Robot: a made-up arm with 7 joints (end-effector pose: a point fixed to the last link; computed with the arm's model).
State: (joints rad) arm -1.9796 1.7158 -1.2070 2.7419 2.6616 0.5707 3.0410
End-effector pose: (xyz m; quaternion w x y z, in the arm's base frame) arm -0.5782 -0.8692 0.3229 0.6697 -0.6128 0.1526 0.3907
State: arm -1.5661 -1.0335 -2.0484 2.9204 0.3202 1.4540 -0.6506
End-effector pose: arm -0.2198 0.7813 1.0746 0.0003 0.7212 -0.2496 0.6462
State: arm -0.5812 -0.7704 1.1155 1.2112 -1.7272 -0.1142 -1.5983
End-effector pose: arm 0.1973 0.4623 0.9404 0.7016 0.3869 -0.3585 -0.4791
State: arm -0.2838 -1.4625 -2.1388 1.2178 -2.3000 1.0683 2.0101
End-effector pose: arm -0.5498 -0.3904 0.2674 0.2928 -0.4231 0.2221 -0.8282
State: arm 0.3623 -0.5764 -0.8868 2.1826 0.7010 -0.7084 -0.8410
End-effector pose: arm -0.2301 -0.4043 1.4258 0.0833 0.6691 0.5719 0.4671
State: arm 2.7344 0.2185 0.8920 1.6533 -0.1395 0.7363 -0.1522
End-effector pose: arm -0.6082 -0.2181 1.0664 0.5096 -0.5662 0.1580 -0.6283
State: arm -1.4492 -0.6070 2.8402 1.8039 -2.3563 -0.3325 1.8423
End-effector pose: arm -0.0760 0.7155 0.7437 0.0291 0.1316 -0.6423 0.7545
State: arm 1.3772 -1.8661 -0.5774 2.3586 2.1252 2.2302 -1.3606
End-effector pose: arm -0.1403 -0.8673 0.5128 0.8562 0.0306 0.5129 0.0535
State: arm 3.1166 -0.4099 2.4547 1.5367 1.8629 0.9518 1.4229
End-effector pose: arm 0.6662 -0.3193 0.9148 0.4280 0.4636 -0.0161 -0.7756
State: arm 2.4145 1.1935 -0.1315 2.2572 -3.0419 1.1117 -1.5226
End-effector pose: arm -0.6840 0.7603 0.6123 0.5093 0.8251 -0.1101 0.2182
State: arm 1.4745 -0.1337 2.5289 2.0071 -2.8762 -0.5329 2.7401
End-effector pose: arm -0.2149 -0.4506 1.1281 0.4969 -0.7995 0.0279 -0.3363
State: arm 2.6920 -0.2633 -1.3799 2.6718 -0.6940 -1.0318 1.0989
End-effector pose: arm 0.0703 -0.0065 1.4851 0.2513 -0.5108 0.7814 0.2555
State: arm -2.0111 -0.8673 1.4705 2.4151 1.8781 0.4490 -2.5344
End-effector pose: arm 0.5647 0.4884 1.2218 0.2130 0.5907 0.4962 -0.5996
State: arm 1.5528 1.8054 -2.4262 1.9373 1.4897 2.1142 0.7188
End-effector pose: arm 0.4645 0.7582 0.5279 0.8426 -0.4440 -0.2644 0.1516
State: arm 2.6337 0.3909 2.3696 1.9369 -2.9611 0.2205 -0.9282
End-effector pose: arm -0.1232 -0.3113 1.3647 0.1420 -0.1799 0.7929 0.5647
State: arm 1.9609 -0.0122 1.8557 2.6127 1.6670 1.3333 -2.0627
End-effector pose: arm -0.0157 -0.1798 1.5291 0.2996 -0.8240 -0.0976 0.4709
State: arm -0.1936 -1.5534 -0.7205 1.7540 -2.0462 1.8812 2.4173
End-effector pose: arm -0.7650 -0.2978 0.8379 0.3685 0.1954 -0.0069 0.9089
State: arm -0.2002 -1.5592 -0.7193 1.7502 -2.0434 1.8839 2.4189
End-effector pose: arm -0.7666 -0.2930 0.8343 0.3703 0.1922 -0.0079 0.9088
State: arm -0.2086 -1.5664 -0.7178 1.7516 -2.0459 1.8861 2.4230
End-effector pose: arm -0.7716 -0.2848 0.8291 0.3773 0.1876 -0.0099 0.9068
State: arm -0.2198 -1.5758 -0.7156 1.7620 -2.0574 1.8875 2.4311
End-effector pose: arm -0.7822 -0.2708 0.8212 0.3929 0.1807 -0.0133 0.9015
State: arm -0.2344 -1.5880 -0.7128 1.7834 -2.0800 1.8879 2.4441
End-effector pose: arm -0.7990 -0.2495 0.8093 0.4187 0.1709 -0.0189 0.8917
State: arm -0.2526 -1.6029 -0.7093 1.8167 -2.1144 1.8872 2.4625
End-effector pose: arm -0.8215 -0.2195 0.7929 0.4548 0.1580 -0.0272 0.8761
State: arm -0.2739 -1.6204 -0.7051 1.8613 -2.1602 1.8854 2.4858
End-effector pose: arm -0.8478 -0.1808 0.7713 0.4996 0.1423 -0.0385 0.8536
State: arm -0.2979 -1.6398 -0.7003 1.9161 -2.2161 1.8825 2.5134
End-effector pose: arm -0.8752 -0.1334 0.7441 0.5507 0.1243 -0.0533 0.8237
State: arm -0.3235 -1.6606 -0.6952 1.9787 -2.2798 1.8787 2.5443
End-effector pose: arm -0.9007 -0.0793 0.7116 0.6046 0.1048 -0.0717 0.7863
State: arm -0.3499 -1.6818 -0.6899 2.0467 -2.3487 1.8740 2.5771
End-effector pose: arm -0.9214 -0.0203 0.6748 0.6579 0.0849 -0.0932 0.7425
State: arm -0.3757 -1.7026 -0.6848 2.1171 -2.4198 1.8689 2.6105
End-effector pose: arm -0.9355 0.0400 0.6353 0.7071 0.0657 -0.1173 0.6942
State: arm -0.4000 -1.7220 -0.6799 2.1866 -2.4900 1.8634 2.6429
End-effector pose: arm -0.9424 0.0986 0.5955 0.7499 0.0484 -0.1428 0.6441
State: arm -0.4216 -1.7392 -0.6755 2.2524 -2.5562 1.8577 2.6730
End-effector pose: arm -0.9428 0.1520 0.5576 0.7849 0.0338 -0.1682 0.5954
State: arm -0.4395 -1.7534 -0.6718 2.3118 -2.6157 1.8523 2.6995
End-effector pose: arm -0.9386 0.1978 0.5240 0.8118 0.0222 -0.1921 0.5509
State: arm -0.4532 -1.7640 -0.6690 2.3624 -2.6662 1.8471 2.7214
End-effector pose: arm -0.9320 0.2344 0.4965 0.8313 0.0141 -0.2129 0.5133
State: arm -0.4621 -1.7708 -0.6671 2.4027 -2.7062 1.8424 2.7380
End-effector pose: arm -0.9254 0.2610 0.4761 0.8442 0.0092 -0.2295 0.4843
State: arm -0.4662 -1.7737 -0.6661 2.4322 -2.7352 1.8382 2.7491
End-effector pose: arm -0.9206 0.2778 0.4633 0.8521 0.0074 -0.2413 0.4645
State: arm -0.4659 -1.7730 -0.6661 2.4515 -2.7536 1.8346 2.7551
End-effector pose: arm -0.9183 0.2859 0.4575 0.8560 0.0081 -0.2483 0.4533
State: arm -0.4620 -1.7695 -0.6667 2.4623 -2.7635 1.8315 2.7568
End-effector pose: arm -0.9185 0.2869 0.4574 0.8572 0.0107 -0.2514 0.4494
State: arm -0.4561 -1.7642 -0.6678 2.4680 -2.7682 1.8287 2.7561
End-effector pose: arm -0.9203 0.2838 0.4607 0.8568 0.0144 -0.2519 0.4497
